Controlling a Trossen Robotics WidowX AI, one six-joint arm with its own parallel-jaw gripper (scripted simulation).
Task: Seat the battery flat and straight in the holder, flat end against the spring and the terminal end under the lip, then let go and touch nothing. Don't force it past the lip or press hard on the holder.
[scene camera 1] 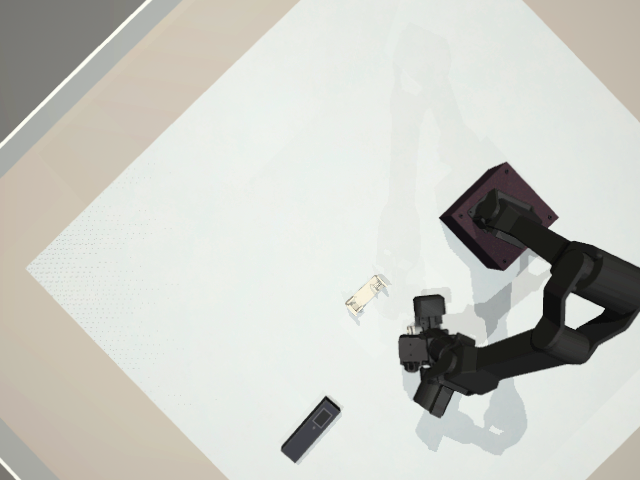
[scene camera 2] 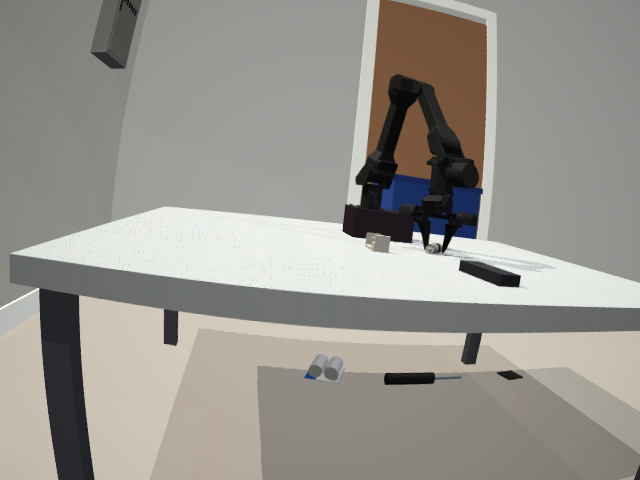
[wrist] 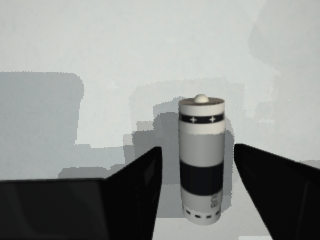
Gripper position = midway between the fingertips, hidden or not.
Observation:
I see my gripper (scene camera 1: 420, 329), a battery (wrist: 201, 122) and a black flat box (scene camera 1: 326, 411).
My gripper is seen too in scene camera 2 (scene camera 2: 434, 251) and in the wrist view (wrist: 197, 152). The black flat box shows as well in scene camera 2 (scene camera 2: 480, 270).

